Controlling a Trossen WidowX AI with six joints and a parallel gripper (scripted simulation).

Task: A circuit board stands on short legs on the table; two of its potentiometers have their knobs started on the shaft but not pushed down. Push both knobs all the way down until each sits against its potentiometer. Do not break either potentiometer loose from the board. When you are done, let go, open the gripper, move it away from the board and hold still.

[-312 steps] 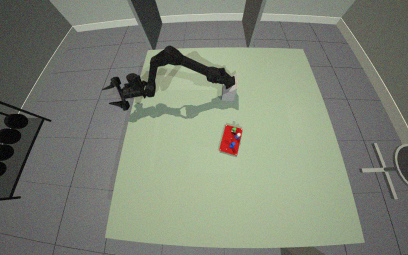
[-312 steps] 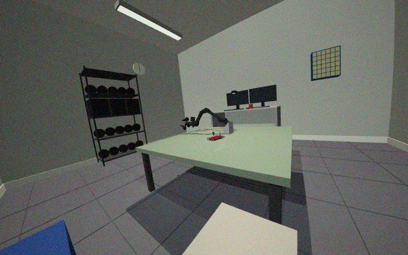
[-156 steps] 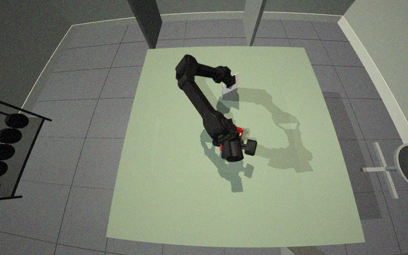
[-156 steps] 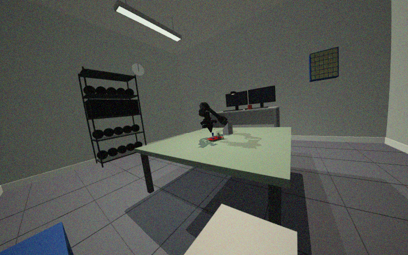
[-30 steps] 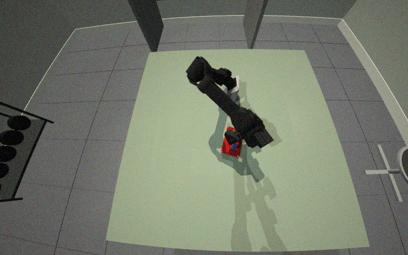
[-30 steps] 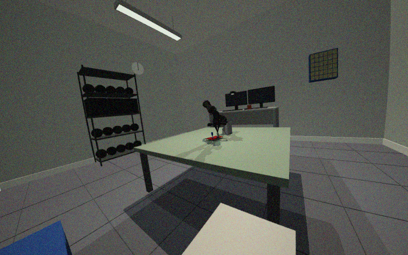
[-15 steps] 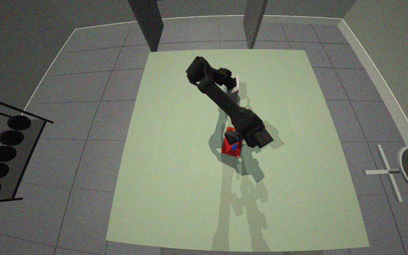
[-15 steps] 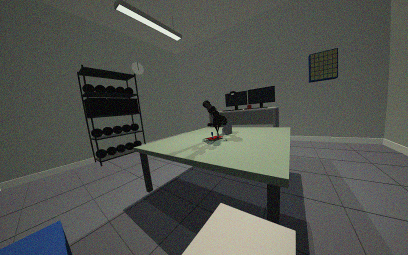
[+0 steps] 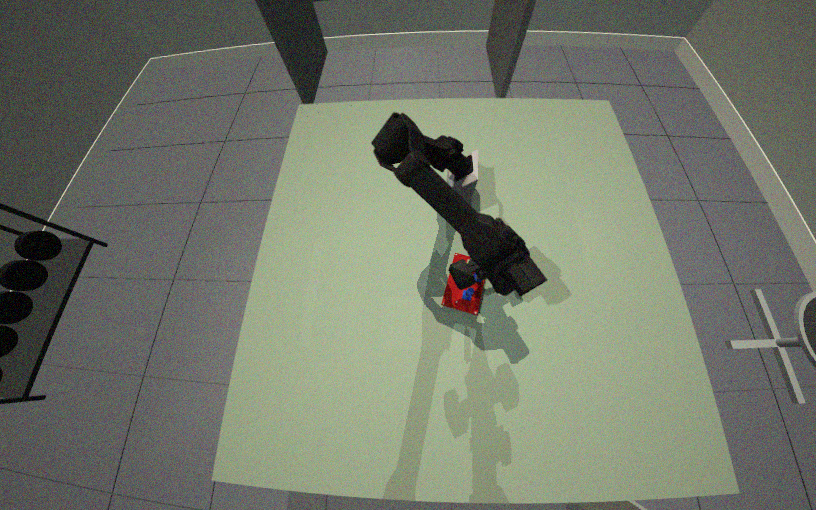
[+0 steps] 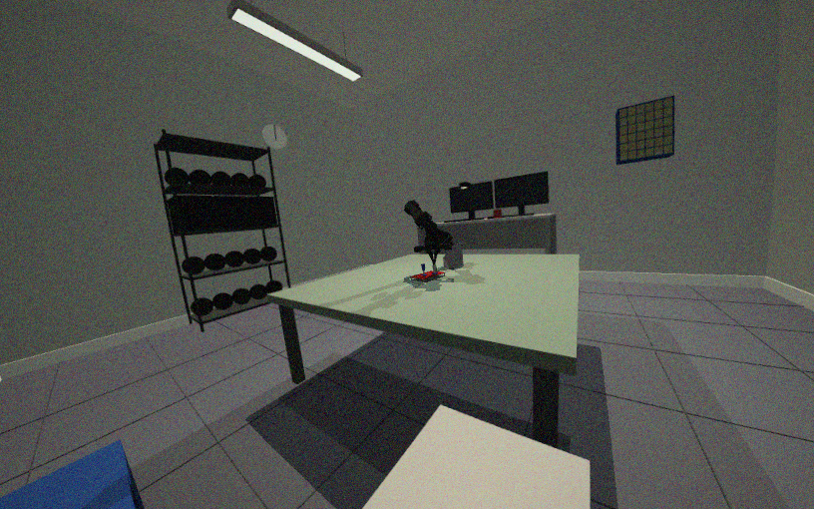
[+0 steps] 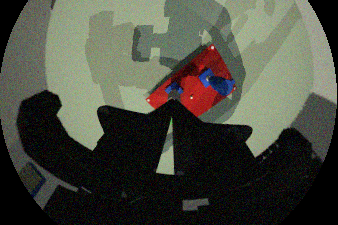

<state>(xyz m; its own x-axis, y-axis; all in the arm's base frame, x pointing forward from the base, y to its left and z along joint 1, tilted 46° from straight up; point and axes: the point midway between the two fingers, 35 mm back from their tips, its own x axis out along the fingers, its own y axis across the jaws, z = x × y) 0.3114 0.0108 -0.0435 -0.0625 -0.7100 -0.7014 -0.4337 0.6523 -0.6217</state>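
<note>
The blue knob is 5 cm ahead of my gripper tip and 3 cm to the right of it.
</note>
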